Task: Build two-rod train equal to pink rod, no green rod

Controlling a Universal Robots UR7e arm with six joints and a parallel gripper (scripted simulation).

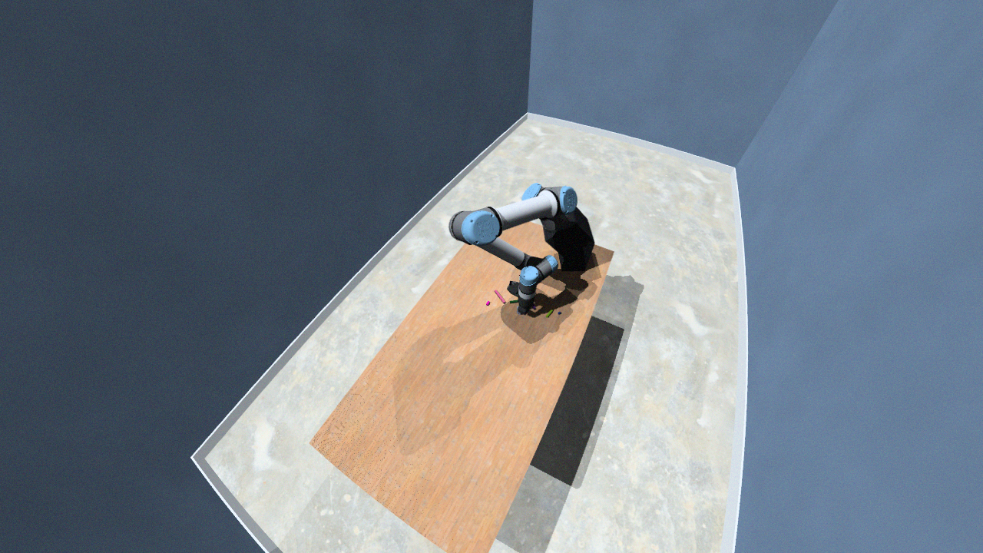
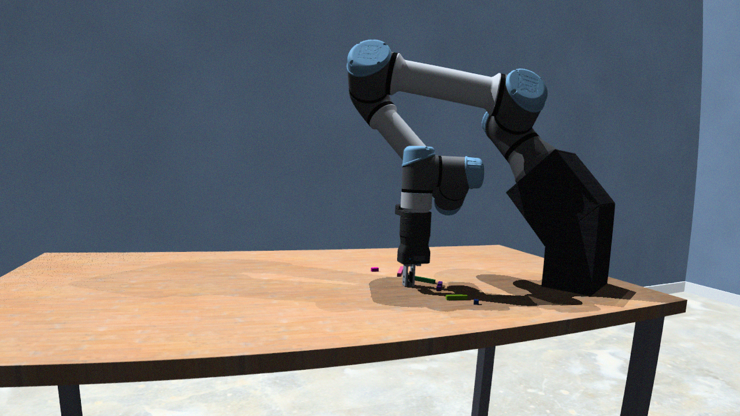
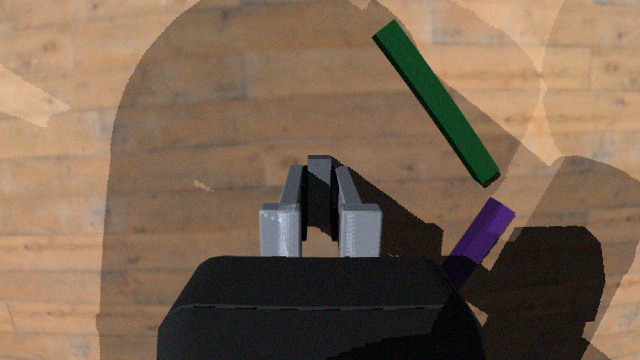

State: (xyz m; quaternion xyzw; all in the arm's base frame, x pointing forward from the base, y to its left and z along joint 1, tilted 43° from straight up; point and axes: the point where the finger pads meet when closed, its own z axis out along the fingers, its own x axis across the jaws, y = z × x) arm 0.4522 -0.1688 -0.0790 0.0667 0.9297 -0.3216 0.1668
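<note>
Now: the grey rod 1 cm below my hand. Round my hand: purple rod: 6 cm behind, 5 cm to the left, 1 cm below; then green rod: 6 cm behind, 3 cm to the right, 1 cm below; then pink rod: 12 cm to the right, 6 cm behind, 1 cm below.
</note>
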